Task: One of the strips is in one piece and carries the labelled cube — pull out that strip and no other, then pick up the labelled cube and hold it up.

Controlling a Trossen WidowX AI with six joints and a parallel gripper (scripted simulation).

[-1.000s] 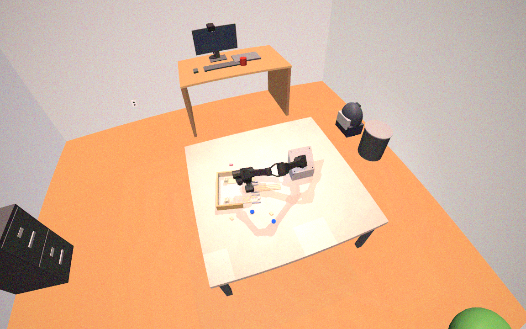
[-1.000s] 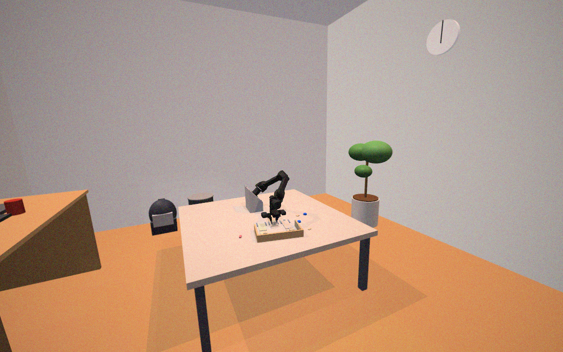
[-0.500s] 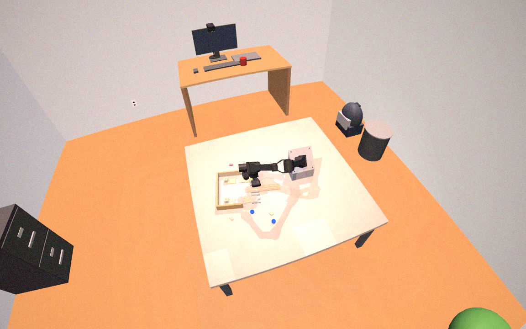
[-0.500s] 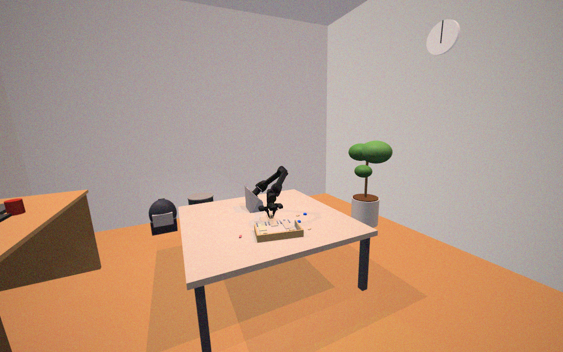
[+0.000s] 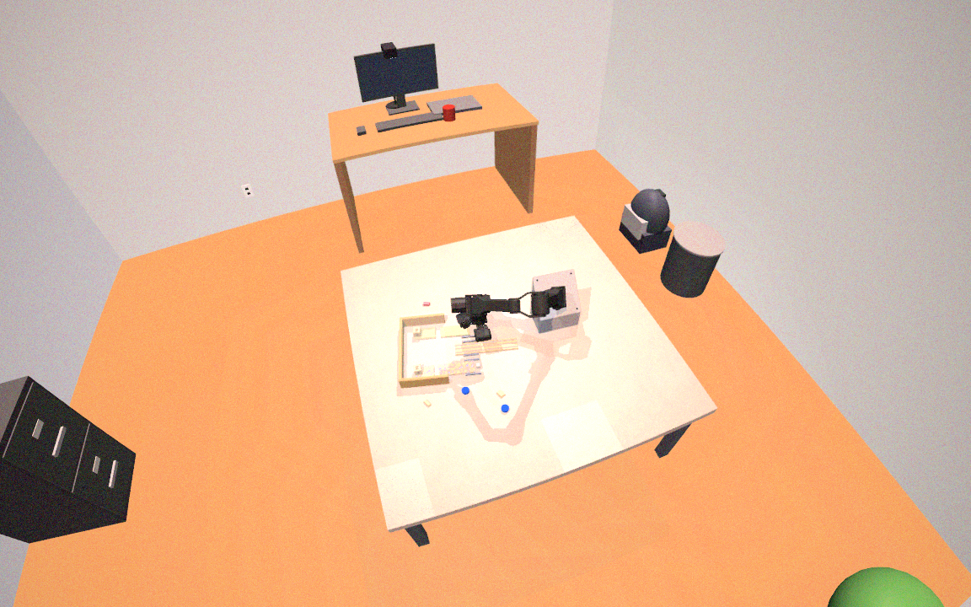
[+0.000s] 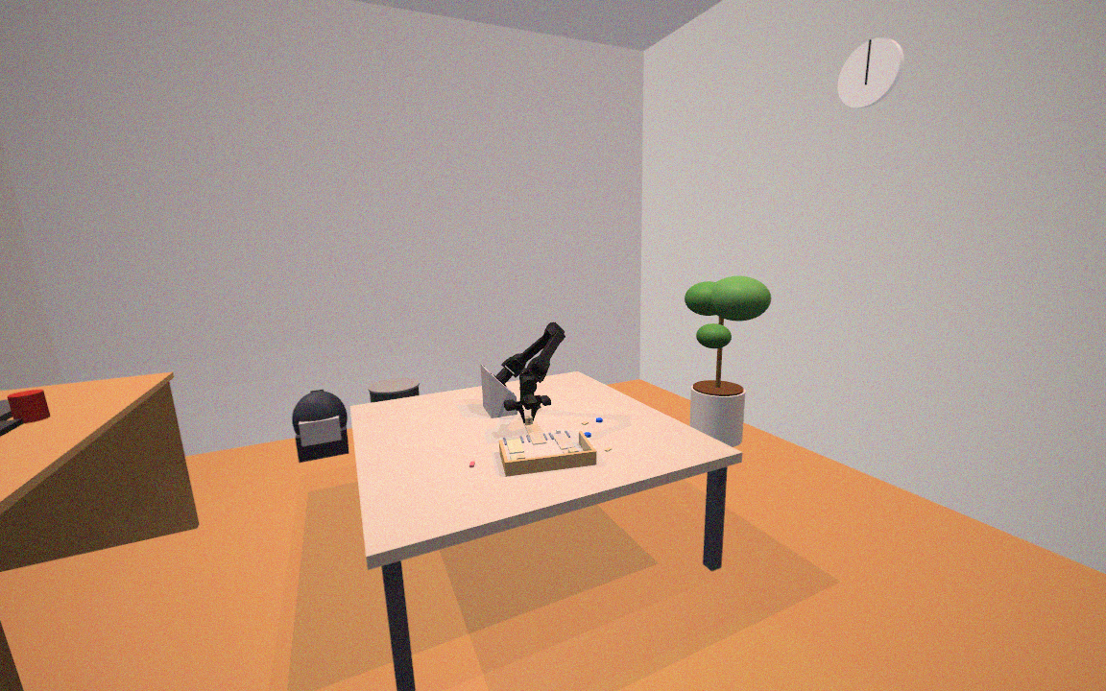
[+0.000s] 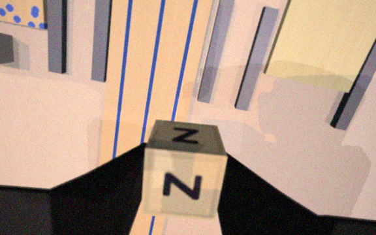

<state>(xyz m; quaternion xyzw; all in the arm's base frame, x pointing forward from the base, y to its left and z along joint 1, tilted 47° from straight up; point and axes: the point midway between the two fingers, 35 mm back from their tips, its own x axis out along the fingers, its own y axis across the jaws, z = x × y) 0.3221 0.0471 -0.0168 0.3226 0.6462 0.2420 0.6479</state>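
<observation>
Right now my gripper tip is 11 cm to the right of the plain pale cube, 5 cm above it and 4 cm short of it. From my gripper tip the other things lie so: pink piece (28 cm to the right, 17 cm ahead, 5 cm below); then pale yellow strip (9 cm to the right, 9 cm ahead, 5 cm below).
</observation>
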